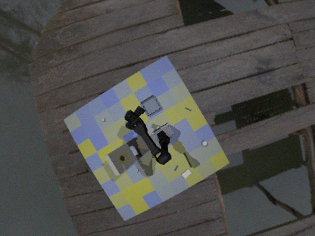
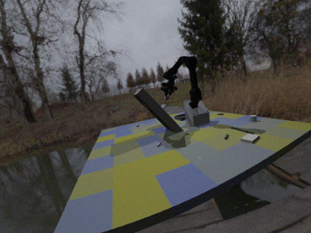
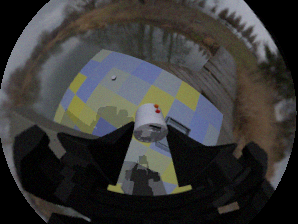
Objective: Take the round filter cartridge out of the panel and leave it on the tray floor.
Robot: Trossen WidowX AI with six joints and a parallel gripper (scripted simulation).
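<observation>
My gripper tip is 25 cm above the square tray, 17 cm past it and 1 cm to the left of it. From my gripper tip the other things lie so: white cylinder: 61 cm to the left, 37 cm behind, 24 cm below; white dot: 31 cm ahead, 26 cm below, 18 cm to the right; white round cartridge: right at my gripper tip.
</observation>
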